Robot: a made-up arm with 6 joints. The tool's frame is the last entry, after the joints. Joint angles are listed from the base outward.
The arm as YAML. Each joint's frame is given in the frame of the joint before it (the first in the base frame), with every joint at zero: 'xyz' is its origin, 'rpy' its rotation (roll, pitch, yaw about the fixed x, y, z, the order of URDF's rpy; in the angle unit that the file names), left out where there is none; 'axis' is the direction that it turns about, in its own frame. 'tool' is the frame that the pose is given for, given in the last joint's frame.
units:
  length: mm
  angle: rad
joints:
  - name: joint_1
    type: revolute
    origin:
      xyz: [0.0, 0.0, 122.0]
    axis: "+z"
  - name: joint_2
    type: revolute
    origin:
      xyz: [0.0, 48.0, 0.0]
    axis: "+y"
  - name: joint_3
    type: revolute
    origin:
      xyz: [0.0, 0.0, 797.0]
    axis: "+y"
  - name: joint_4
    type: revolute
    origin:
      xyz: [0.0, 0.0, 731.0]
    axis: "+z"
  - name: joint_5
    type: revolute
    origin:
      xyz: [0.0, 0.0, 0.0]
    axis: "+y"
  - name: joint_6
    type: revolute
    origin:
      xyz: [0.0, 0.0, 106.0]
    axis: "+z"
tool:
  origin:
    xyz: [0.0, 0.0, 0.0]
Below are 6 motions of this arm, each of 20 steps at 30 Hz.
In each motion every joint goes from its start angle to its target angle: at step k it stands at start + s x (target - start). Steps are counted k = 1, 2, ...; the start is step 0. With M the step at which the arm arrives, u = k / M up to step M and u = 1 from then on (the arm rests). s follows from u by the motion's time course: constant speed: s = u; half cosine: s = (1 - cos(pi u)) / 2; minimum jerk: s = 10 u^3 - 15 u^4 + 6 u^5.
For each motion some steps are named. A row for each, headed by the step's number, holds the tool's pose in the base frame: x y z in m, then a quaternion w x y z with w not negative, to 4 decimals.
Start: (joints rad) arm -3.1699 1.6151 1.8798 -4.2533 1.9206 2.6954
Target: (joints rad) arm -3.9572 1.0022 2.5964 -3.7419 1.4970 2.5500
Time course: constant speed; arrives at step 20
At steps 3, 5, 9, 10, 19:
3: -0.6052 -0.0477 -0.5127 0.2450 0.5961 0.3182 -0.6953
5: -0.5991 0.0001 -0.4677 0.1934 0.6308 0.2990 -0.6894
9: -0.5666 0.0892 -0.3789 0.0952 0.6969 0.2522 -0.6646
10: -0.5545 0.1094 -0.3570 0.0720 0.7125 0.2388 -0.6558
19: -0.3910 0.2298 -0.1698 0.1048 -0.8319 -0.0909 0.5373

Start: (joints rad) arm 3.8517 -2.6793 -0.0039 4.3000 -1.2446 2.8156
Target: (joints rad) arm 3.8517 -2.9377 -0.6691 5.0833 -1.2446 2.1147
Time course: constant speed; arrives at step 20
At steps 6, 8, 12, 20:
6: 0.4404 0.1850 -1.3660 0.2805 0.7939 -0.1106 0.5280
8: 0.3678 0.1211 -1.3853 0.3424 0.8047 -0.0885 0.4768
12: 0.2196 -0.0067 -1.3986 0.4584 0.8094 -0.0417 0.3647
20: -0.0702 -0.2471 -1.3258 0.6488 0.7509 0.0488 0.1136

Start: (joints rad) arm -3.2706 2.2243 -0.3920 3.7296 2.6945 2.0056
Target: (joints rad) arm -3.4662 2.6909 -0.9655 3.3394 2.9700 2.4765
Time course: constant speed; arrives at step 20
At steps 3, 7, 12, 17, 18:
3: -1.2097 0.1660 -0.5246 0.6356 0.2977 0.3667 0.6106
7: -1.1521 0.1978 -0.5674 0.5957 0.3678 0.3312 0.6326
12: -1.0727 0.2308 -0.6148 0.5412 0.4489 0.2764 0.6551
17: -0.9867 0.2559 -0.6546 0.4822 0.5212 0.2112 0.6717
18: -0.9688 0.2599 -0.6615 0.4699 0.5345 0.1971 0.6743

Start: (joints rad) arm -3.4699 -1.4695 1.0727 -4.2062 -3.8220 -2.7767
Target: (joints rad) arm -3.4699 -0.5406 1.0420 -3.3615 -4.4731 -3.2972
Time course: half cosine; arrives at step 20
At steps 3, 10, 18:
3: 0.9537 -0.4381 0.8422 0.2466 0.6742 -0.6773 0.1608
10: 0.6385 -0.3249 1.2263 0.1974 0.7398 -0.4498 0.4598
18: 0.1557 -0.1296 1.4666 0.2285 0.6063 -0.1665 0.7433

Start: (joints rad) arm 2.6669 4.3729 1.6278 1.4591 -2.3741 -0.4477
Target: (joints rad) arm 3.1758 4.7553 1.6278 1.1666 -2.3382 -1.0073
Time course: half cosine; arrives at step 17
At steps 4, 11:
4: 0.8594 -0.3444 0.5293 0.1902 -0.6974 -0.6118 -0.3213
11: 0.8212 -0.0643 0.7283 0.0581 -0.5022 -0.7741 -0.3811

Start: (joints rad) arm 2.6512 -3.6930 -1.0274 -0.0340 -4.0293 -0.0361
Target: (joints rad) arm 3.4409 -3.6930 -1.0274 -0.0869 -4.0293 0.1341
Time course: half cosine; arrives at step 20
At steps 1, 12, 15, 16, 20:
1: -0.9783 0.4651 -0.6337 0.0696 0.9183 -0.2164 0.3241
12: -1.0808 -0.0710 -0.6336 0.0491 -0.9425 0.0346 -0.3289
15: -1.0565 -0.2385 -0.6335 0.0851 -0.9427 -0.0217 -0.3219
16: -1.0461 -0.2805 -0.6335 0.0942 -0.9422 -0.0361 -0.3195
20: -1.0221 -0.3582 -0.6335 0.1111 -0.9407 -0.0631 -0.3143

